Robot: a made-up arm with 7 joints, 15 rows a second.
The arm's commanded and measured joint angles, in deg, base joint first. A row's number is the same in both.
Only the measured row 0 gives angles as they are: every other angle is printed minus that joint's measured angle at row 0.
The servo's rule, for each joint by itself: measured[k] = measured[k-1] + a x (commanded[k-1-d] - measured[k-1]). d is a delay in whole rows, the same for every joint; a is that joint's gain. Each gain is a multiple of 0.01, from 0.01 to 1. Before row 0 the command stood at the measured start. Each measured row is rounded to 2 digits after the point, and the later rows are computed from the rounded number. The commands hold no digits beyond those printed.
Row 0, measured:
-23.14, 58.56, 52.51, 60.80, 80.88, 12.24, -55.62
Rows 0 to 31, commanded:
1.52, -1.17, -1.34, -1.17, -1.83, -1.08, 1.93
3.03, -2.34, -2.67, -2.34, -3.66, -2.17, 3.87
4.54, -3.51, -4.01, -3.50, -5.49, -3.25, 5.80
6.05, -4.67, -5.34, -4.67, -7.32, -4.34, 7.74
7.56, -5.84, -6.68, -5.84, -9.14, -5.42, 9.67
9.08, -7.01, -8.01, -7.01, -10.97, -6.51, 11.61
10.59, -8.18, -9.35, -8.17, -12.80, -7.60, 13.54
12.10, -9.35, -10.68, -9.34, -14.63, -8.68, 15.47
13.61, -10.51, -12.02, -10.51, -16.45, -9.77, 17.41
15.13, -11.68, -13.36, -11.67, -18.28, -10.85, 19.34
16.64, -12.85, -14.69, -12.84, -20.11, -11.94, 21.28
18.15, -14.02, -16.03, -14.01, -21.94, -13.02, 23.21
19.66, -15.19, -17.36, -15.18, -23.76, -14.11, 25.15
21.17, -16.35, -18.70, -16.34, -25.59, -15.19, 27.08
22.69, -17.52, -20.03, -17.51, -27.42, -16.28, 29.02
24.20, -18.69, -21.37, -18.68, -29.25, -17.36, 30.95
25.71, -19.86, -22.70, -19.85, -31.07, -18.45, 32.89
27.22, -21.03, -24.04, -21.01, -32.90, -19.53, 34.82
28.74, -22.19, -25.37, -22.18, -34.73, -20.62, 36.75
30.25, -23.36, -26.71, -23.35, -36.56, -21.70, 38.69
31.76, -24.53, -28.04, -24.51, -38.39, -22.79, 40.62
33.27, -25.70, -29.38, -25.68, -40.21, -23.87, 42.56
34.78, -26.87, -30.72, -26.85, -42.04, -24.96, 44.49
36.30, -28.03, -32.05, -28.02, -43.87, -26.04, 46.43
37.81, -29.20, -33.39, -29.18, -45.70, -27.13, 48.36
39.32, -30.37, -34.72, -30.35, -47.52, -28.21, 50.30
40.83, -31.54, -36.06, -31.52, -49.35, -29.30, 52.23
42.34, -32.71, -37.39, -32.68, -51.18, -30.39, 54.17
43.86, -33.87, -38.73, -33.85, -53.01, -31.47, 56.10
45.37, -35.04, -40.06, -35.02, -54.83, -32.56, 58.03
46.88, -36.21, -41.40, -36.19, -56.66, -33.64, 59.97
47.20, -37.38, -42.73, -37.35, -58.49, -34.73, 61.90
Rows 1 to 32, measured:
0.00, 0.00, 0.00, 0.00, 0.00, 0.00, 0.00
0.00, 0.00, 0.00, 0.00, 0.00, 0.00, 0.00
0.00, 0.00, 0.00, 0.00, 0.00, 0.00, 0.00
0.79, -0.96, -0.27, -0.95, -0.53, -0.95, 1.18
1.95, -2.09, -0.75, -2.08, -1.44, -2.02, 2.82
3.30, -3.25, -1.40, -3.23, -2.61, -3.10, 4.64
4.73, -4.41, -2.19, -4.40, -3.98, -4.19, 6.53
6.20, -5.58, -3.09, -5.57, -5.48, -5.27, 8.45
7.70, -6.75, -4.07, -6.74, -7.07, -6.36, 10.38
9.20, -7.92, -5.13, -7.90, -8.73, -7.45, 12.31
10.71, -9.09, -6.24, -9.07, -10.44, -8.53, 14.24
12.22, -10.25, -7.40, -10.24, -12.18, -9.62, 16.17
13.73, -11.42, -8.59, -11.40, -13.95, -10.70, 18.10
15.24, -12.59, -9.81, -12.57, -15.74, -11.79, 20.04
16.75, -13.76, -11.05, -13.74, -17.54, -12.87, 21.97
18.26, -14.93, -12.31, -14.91, -19.34, -13.96, 23.91
19.77, -16.09, -13.59, -16.07, -21.15, -15.04, 25.84
21.29, -17.26, -14.88, -17.24, -22.97, -16.13, 27.78
22.80, -18.43, -16.18, -18.41, -24.79, -17.21, 29.71
24.31, -19.60, -17.48, -19.58, -26.61, -18.30, 31.65
25.82, -20.77, -18.79, -20.74, -28.43, -19.38, 33.58
27.34, -21.93, -20.11, -21.91, -30.26, -20.47, 35.51
28.85, -23.10, -21.43, -23.08, -32.09, -21.55, 37.45
30.36, -24.27, -22.75, -24.24, -33.92, -22.64, 39.38
31.87, -25.44, -24.08, -25.41, -35.74, -23.72, 41.32
33.38, -26.61, -25.41, -26.58, -37.57, -24.81, 43.25
34.90, -27.77, -26.74, -27.75, -39.40, -25.89, 45.19
36.41, -28.94, -28.07, -28.91, -41.23, -26.98, 47.12
37.92, -30.11, -29.40, -30.08, -43.05, -28.06, 49.06
39.43, -31.28, -30.73, -31.25, -44.88, -29.15, 50.99
40.94, -32.45, -32.06, -32.41, -46.71, -30.24, 52.93
42.46, -33.61, -33.39, -33.58, -48.54, -31.32, 54.86
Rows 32 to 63, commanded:
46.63, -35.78, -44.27, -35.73, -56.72, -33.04, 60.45
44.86, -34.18, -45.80, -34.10, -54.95, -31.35, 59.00
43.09, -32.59, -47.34, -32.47, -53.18, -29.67, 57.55
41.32, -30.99, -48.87, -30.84, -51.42, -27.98, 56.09
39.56, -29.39, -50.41, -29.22, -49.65, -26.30, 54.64
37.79, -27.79, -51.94, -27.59, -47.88, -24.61, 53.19
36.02, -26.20, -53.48, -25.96, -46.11, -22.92, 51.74
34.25, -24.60, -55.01, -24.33, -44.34, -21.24, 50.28
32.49, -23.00, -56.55, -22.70, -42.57, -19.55, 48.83
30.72, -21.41, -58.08, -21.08, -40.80, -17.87, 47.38
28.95, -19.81, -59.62, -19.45, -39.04, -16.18, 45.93
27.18, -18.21, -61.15, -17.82, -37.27, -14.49, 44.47
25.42, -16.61, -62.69, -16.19, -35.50, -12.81, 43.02
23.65, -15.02, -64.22, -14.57, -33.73, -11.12, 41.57
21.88, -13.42, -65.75, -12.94, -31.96, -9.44, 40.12
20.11, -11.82, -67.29, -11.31, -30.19, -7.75, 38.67
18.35, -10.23, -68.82, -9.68, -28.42, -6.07, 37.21
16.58, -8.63, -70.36, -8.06, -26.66, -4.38, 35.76
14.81, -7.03, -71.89, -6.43, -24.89, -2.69, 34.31
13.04, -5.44, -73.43, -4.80, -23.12, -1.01, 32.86
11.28, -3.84, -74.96, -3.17, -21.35, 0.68, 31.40
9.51, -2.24, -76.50, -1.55, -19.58, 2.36, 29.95
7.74, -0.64, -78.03, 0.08, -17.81, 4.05, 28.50
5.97, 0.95, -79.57, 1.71, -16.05, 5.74, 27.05
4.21, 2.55, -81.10, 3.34, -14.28, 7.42, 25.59
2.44, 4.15, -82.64, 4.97, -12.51, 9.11, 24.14
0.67, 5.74, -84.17, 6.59, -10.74, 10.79, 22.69
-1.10, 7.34, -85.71, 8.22, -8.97, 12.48, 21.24
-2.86, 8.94, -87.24, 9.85, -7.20, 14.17, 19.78
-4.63, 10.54, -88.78, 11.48, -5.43, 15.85, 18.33
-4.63, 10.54, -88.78, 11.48, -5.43, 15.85, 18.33
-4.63, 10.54, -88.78, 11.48, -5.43, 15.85, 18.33
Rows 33 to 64, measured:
43.97, -34.78, -34.72, -34.75, -50.36, -32.41, 56.79
45.48, -35.95, -36.06, -35.92, -52.19, -33.49, 58.73
46.37, -37.12, -37.39, -37.08, -54.02, -34.58, 60.66
46.51, -36.02, -38.77, -35.99, -54.80, -33.22, 60.53
45.65, -34.51, -40.18, -34.46, -54.84, -31.57, 59.60
44.32, -32.94, -41.61, -32.85, -54.36, -29.90, 58.35
42.76, -31.34, -43.06, -31.22, -53.51, -28.21, 56.97
41.10, -29.74, -44.53, -29.60, -52.39, -26.53, 55.55
39.38, -28.14, -46.01, -27.97, -51.08, -24.84, 54.11
37.63, -26.55, -47.50, -26.34, -49.64, -23.15, 52.66
35.87, -24.95, -49.00, -24.71, -48.10, -21.47, 51.21
34.11, -23.35, -50.51, -23.08, -46.50, -19.78, 49.76
32.35, -21.76, -52.02, -21.46, -44.85, -18.10, 48.31
30.58, -20.16, -53.54, -19.83, -43.17, -16.41, 46.86
28.81, -18.56, -55.06, -18.20, -41.46, -14.72, 45.40
27.05, -16.96, -56.59, -16.57, -39.73, -13.04, 43.95
25.28, -15.37, -58.12, -14.95, -37.99, -11.35, 42.50
23.51, -13.77, -59.65, -13.32, -36.24, -9.67, 41.05
21.74, -12.17, -61.18, -11.69, -34.49, -7.98, 39.60
19.98, -10.58, -62.71, -10.06, -32.73, -6.30, 38.14
18.21, -8.98, -64.24, -8.44, -30.97, -4.61, 36.69
16.44, -7.38, -65.77, -6.81, -29.21, -2.92, 35.24
14.67, -5.79, -67.30, -5.18, -27.44, -1.24, 33.79
12.91, -4.19, -68.83, -3.55, -25.67, 0.45, 32.33
11.14, -2.59, -70.36, -1.93, -23.90, 2.13, 30.88
9.37, -0.99, -71.89, -0.30, -22.13, 3.82, 29.43
7.60, 0.60, -73.43, 1.33, -20.37, 5.51, 27.98
5.84, 2.20, -74.96, 2.96, -18.60, 7.19, 26.52
4.07, 3.80, -76.50, 4.59, -16.83, 8.88, 25.07
2.30, 5.39, -78.03, 6.21, -15.06, 10.56, 23.62
0.53, 6.99, -79.57, 7.84, -13.29, 12.25, 22.17
-1.23, 8.59, -81.10, 9.47, -11.52, 13.94, 20.71

